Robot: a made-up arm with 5 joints. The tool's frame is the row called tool.
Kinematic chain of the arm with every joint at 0, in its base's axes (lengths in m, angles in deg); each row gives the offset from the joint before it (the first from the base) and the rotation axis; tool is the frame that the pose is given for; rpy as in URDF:
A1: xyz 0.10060 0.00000 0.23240 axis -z
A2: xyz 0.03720 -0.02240 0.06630 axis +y
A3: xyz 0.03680 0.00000 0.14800 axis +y
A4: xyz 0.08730 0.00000 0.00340 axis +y
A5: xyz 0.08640 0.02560 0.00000 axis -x
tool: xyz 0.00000 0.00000 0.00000 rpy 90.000 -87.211 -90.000
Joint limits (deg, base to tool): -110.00..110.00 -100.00..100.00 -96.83..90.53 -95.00..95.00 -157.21..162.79
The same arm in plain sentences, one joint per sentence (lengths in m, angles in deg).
The arm has five revolute joints in a row. What follows holds with every joint at zero, and every direction is one of the base frame's.
Joint 1 is mounted 0.1006 m along +x and 0.2324 m along +z from the base frame's origin and turns about -z, from -110 to 110 deg.
Joint 2 is mounted 0.0372 m along +x and 0.0224 m along -y and 0.0663 m along +z from joint 1 and turns about +y, from -100 to 100 deg.
Joint 3 is mounted 0.0368 m along +x and 0.148 m along +z from joint 2 and turns about +y, from -96.83 to 90.53 deg.
Joint 4 is mounted 0.0873 m along +x and 0.0034 m along +z from joint 3 and turns about +y, from -95 to 95 deg.
Joint 5 is mounted 0.0864 m along +x and 0.0256 m along +y from joint 4 and turns about -x, from -157.21 to 162.79 deg.
The tool frame, which is the frame that the pose is given for, is mounted at the same point as joint 5; its axes are the base frame's turned by roll 90, pitch -87.21 and yaw -90 deg (as in URDF: about the fixed x, then y, then z).

